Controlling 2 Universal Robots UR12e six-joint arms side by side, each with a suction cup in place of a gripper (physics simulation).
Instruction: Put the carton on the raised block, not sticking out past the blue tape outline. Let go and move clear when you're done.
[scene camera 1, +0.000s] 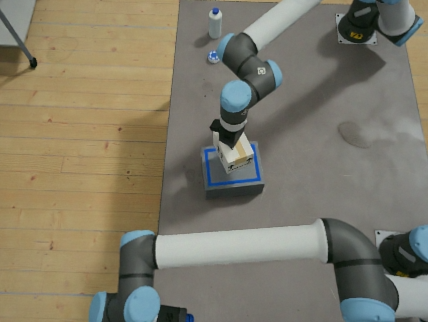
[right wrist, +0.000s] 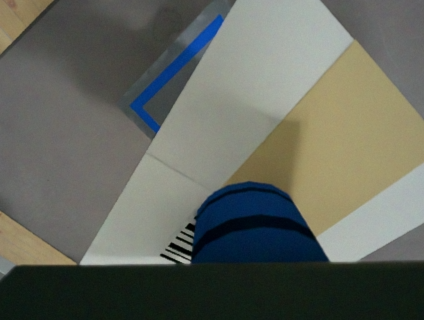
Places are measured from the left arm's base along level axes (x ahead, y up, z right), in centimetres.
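Pixels of known places: left end effector, tool point: (scene camera 1: 189, 320); right end effector, tool point: (right wrist: 241, 203); left arm's base, origin of the base link: (scene camera 1: 402, 256); right arm's base, origin of the base link: (scene camera 1: 355, 29).
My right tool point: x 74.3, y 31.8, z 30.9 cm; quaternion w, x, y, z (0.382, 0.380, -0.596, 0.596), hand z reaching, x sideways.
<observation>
Ahead of a thing's pixels: the offset from my right tool point to its middle. Level surfaces: height alone.
The white carton {dx -0.9, dy -4.2, dz -0.6 cm} (scene camera 1: 241, 152) (right wrist: 345, 135) with a tan tape strip is under my right gripper (scene camera 1: 231, 145) (right wrist: 255, 225), whose blue suction cup meets its top. The right gripper is shut on the carton. The carton is over the dark grey raised block {dx -1.5, dy -25.7, dz -1.2 cm} (scene camera 1: 235, 191) (right wrist: 167, 59), turned at an angle to the blue tape outline (scene camera 1: 232, 183) (right wrist: 175, 68). A gap under the carton cannot be made out clearly; its underside is hidden. My left gripper (scene camera 1: 189, 318) is open and empty at the bottom edge of the scene view, far from the block.
A white bottle {dx +12.3, dy -23.3, dz +78.7 cm} (scene camera 1: 215, 24) with a blue cap and a small blue-and-white round thing {dx +11.6, dy -30.4, dz +62.7 cm} (scene camera 1: 213, 57) are at the top of the grey mat {dy -31.7 cm} (scene camera 1: 300, 195). The left arm (scene camera 1: 240, 247) stretches across below the block. A table leg (scene camera 1: 20, 40) shows at upper left.
</observation>
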